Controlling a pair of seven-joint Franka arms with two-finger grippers.
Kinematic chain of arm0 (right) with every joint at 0, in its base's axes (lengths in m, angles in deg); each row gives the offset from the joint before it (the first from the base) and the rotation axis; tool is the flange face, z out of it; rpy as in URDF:
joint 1: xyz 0 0 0.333 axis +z
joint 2: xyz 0 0 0 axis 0.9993 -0.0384 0
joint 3: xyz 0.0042 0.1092 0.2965 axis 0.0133 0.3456 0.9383
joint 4: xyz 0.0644 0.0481 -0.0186 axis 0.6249 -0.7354 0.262
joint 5: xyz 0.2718 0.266 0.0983 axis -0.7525 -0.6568 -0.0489
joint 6: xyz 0 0 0 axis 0.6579 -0.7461 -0.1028
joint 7: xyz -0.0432 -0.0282 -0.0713 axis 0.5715 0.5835 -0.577
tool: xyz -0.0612 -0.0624 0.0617 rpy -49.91 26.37 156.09
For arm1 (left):
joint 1: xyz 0 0 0.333 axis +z
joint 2: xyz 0 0 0 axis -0.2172 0.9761 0
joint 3: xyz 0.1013 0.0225 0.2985 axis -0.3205 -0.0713 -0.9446
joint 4: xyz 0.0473 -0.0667 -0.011 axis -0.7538 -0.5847 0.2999
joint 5: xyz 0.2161 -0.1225 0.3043 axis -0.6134 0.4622 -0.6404
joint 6: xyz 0 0 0 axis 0.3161 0.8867 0.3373
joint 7: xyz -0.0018 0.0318 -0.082 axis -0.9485 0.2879 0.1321
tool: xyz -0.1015 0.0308 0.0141 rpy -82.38 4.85 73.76
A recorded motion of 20 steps. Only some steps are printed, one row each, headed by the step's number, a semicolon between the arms.
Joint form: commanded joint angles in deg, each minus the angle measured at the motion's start. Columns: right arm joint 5, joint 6, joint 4, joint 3, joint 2, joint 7, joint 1; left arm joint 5, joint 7, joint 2, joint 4, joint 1, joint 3, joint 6.
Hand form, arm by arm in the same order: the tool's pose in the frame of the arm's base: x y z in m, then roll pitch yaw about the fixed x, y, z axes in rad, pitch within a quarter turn. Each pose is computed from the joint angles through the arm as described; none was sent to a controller.
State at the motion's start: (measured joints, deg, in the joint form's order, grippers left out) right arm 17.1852 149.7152 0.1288 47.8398 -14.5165 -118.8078 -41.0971; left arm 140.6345 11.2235 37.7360 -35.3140 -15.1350 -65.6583 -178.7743
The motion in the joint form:
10: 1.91 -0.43 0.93 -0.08 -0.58 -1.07 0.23; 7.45 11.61 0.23 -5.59 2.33 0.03 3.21
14: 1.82 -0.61 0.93 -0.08 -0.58 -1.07 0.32; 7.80 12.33 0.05 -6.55 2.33 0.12 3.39
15: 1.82 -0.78 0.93 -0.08 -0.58 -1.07 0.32; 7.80 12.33 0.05 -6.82 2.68 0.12 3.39
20: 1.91 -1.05 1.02 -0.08 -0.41 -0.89 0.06; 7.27 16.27 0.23 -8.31 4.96 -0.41 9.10
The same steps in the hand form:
10: 0.5106 0.5283 0.4022 -3.0831 -0.0017 -0.4362; 0.7229 -0.0445 0.1116 3.0329 1.2323 1.9782
14: 0.5094 0.5290 0.4019 -3.0856 0.0008 -0.4350; 0.7182 -0.0458 0.1073 3.0430 1.2327 1.9851
15: 0.5092 0.5288 0.4016 -3.0883 0.0018 -0.4350; 0.7169 -0.0414 0.1054 3.0558 1.2307 2.0033
20: 0.5113 0.5261 0.4041 -3.0890 0.0004 -0.4358; 0.7075 -0.0209 0.0969 2.9539 1.2748 1.8592

